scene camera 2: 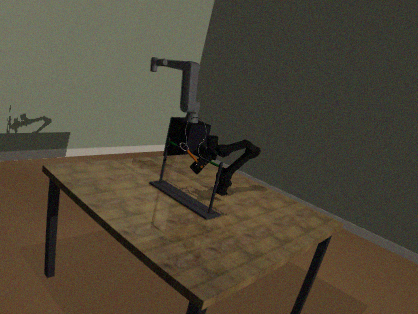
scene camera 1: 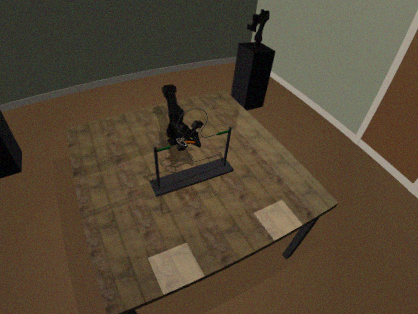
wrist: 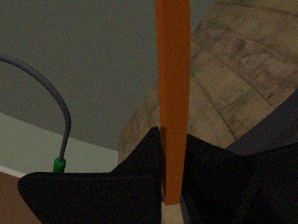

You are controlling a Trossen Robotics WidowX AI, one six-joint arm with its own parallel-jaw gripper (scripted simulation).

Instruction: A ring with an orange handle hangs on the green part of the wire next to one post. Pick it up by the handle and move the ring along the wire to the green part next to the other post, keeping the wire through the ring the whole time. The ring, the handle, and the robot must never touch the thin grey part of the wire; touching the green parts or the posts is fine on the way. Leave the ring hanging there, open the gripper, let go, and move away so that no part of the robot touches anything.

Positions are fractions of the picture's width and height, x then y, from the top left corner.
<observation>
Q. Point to a wire stand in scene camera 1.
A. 0.41,0.58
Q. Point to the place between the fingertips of the gripper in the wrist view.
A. At 0.54,0.59
</observation>
